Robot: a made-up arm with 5 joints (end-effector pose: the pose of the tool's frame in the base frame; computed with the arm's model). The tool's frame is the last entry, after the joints. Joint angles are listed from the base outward.
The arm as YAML. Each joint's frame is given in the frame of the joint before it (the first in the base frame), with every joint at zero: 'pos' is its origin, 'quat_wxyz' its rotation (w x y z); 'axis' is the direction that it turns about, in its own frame. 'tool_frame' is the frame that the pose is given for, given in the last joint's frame.
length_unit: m
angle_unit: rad
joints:
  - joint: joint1
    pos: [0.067, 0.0, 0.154]
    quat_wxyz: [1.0, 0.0, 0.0, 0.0]
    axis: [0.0, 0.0, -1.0]
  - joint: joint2
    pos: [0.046, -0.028, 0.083]
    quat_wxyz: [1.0, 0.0, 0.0, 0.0]
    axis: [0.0, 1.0, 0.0]
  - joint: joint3
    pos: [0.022, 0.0, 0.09]
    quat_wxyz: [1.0, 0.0, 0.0, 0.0]
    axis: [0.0, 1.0, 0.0]
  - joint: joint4
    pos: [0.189, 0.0, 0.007]
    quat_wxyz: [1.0, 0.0, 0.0, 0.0]
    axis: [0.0, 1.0, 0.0]
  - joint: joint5
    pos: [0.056, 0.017, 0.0]
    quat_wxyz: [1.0, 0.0, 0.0, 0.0]
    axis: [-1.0, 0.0, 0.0]
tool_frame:
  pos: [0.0, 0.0, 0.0]
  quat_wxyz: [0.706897, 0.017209, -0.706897, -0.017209]
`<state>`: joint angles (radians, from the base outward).
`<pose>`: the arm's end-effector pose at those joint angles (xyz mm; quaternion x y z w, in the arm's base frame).
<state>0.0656 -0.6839 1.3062 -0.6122 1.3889</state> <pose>285.6 -25.4 215.6 -0.4548 -0.5368 0.4229 0.5712</pose>
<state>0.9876 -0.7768 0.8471 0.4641 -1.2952</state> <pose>187.7 -202.9 281.8 0.0878 -0.4875 -0.7984 0.3423</pose>
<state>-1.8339 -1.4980 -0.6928 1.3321 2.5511</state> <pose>109.1 -114.1 457.6 0.3075 0.8854 -0.2882 0.1961</pose>
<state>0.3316 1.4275 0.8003 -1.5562 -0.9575</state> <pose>131.7 -33.9 39.3 0.1438 -0.4101 -0.5585 0.7065</pose>
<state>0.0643 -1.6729 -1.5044 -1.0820 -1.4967</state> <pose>-192.1 5.7 185.6 -0.1515 0.1658 -0.7023 0.6755</pose>
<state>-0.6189 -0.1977 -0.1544 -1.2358 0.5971</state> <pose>255.8 120.9 457.3 -0.0352 0.9993 0.0047 0.0071</pose>
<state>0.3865 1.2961 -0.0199 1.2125 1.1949</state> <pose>207.1 -68.9 27.4 0.3072 0.3192 0.3324 0.8326</pose>
